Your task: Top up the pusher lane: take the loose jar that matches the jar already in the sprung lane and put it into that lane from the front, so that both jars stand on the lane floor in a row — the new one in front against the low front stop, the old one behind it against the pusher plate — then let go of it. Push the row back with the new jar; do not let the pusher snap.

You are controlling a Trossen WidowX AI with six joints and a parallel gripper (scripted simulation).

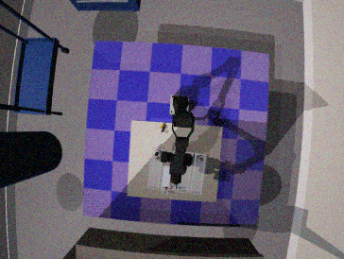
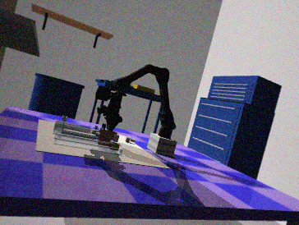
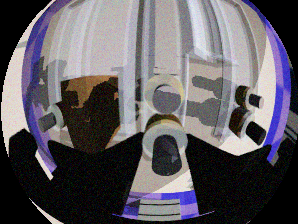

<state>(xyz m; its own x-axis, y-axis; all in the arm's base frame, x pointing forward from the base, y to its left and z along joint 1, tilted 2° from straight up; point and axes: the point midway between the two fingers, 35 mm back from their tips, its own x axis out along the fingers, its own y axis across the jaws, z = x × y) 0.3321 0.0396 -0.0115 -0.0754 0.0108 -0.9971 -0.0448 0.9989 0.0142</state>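
Now: gripper tip 80 mm to the right of the brown box, 20 mm short of it and 10 mm above it.
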